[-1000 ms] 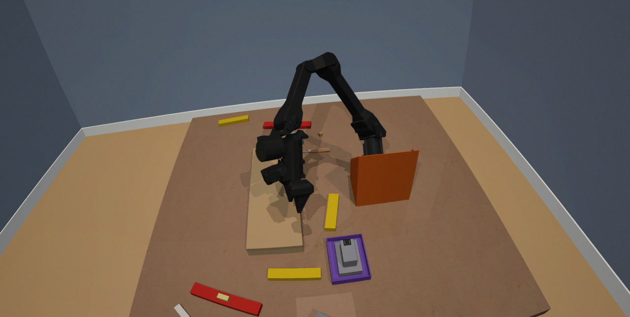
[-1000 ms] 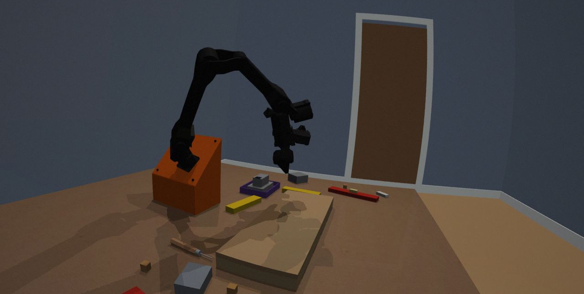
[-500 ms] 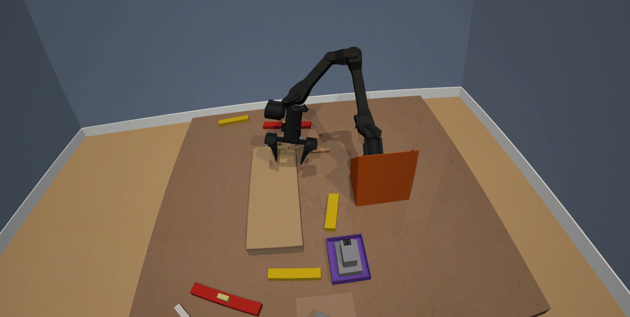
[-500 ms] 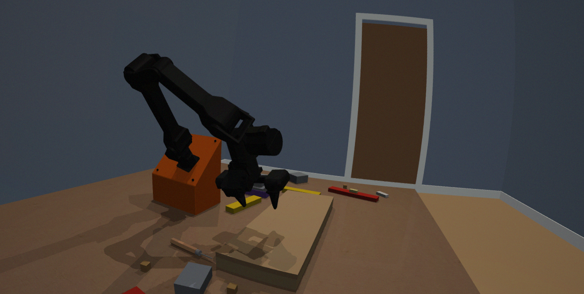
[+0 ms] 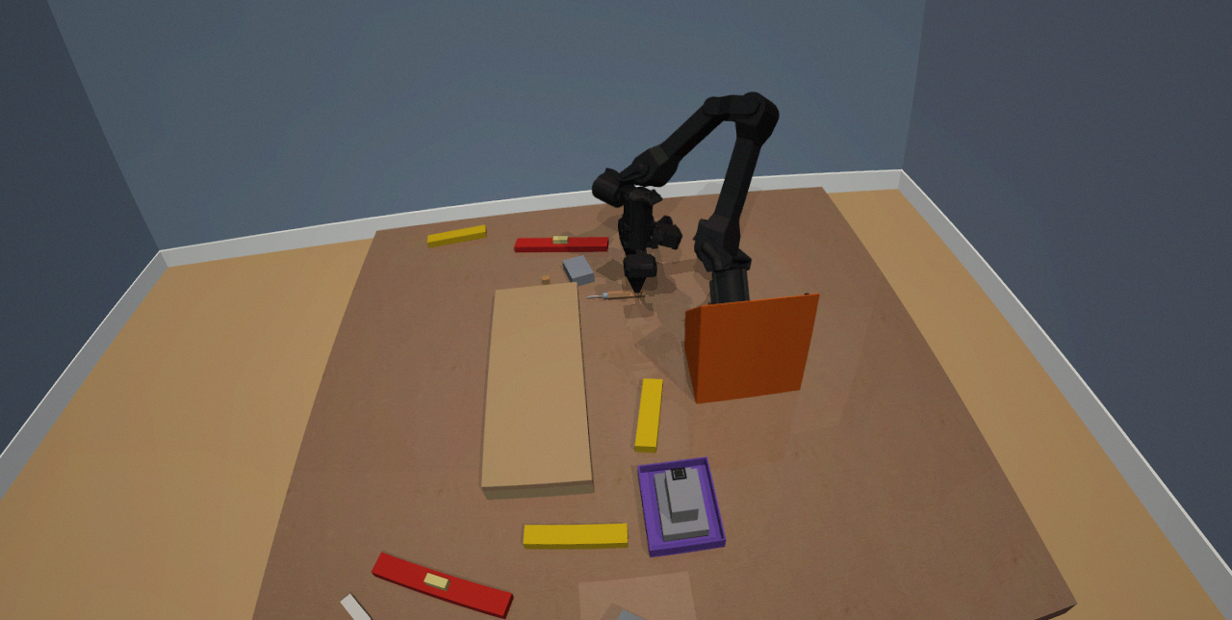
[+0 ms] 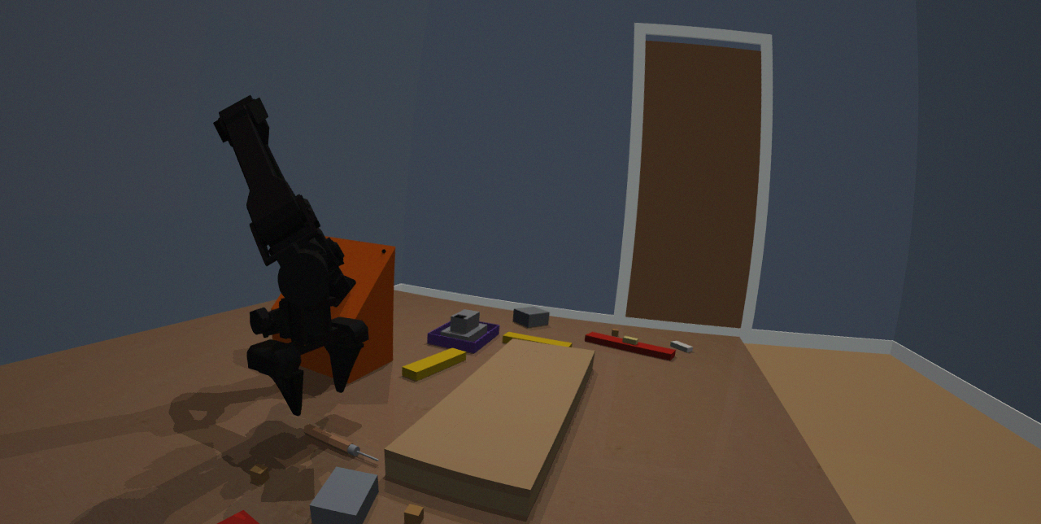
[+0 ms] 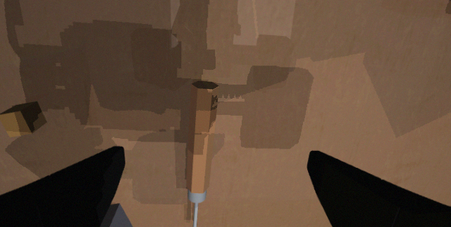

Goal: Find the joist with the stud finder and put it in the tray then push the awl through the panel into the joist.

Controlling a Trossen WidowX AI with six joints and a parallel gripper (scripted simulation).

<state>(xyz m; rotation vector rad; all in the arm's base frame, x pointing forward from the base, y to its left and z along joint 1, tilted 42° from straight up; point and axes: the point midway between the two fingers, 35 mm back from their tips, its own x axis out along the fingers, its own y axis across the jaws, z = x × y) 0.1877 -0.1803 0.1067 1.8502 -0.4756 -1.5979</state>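
The awl lies 5 cm ahead of my gripper tip and 5 cm below it. From my gripper tip the other things lie so: purple tray (9 cm behind, 54 cm to the left, 4 cm below); grey stud finder (9 cm behind, 52 cm to the left); grey block (13 cm ahead, 9 cm to the right, 4 cm below).
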